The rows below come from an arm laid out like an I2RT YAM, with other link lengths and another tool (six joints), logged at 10 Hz.
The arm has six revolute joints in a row. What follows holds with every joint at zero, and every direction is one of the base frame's.
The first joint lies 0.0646 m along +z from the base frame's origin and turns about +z.
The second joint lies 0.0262 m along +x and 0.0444 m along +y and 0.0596 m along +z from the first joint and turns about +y.
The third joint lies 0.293 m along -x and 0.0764 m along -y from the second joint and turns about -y.
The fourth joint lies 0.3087 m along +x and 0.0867 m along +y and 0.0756 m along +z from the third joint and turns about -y.
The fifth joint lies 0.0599 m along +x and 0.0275 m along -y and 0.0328 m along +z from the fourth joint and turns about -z.
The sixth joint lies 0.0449 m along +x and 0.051 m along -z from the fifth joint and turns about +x.
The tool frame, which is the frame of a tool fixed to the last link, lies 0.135 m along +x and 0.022 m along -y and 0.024 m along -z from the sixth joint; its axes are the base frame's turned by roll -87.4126, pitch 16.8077 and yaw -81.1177 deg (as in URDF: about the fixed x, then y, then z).
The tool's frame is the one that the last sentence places.
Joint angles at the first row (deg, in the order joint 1, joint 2, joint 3, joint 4, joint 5, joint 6):
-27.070, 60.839, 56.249, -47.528, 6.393, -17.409
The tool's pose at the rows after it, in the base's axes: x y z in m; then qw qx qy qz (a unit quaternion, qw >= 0):
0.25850 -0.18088 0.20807 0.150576 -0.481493 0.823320 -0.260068
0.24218 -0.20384 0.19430 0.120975 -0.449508 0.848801 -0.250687
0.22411 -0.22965 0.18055 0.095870 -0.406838 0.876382 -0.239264
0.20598 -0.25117 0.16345 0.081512 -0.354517 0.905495 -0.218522
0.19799 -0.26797 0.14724 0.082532 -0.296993 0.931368 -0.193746
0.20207 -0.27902 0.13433 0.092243 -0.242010 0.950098 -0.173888
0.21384 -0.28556 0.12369 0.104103 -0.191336 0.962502 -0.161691
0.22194 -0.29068 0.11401 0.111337 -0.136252 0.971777 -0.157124
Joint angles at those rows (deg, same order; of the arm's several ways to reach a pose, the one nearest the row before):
-30.195, 62.762, 55.244, -47.398, 8.164, -17.737
-34.632, 64.947, 54.718, -47.353, 9.409, -17.715
-39.944, 67.899, 54.741, -46.981, 10.152, -17.191
-45.232, 71.505, 55.047, -46.850, 9.825, -15.288
-49.166, 76.336, 56.752, -46.916, 8.492, -11.485
-50.850, 81.296, 59.286, -46.916, 7.158, -6.109
-50.872, 85.669, 61.780, -46.501, 6.284, 0.098
-50.873, 88.882, 63.375, -45.736, 6.218, 6.611

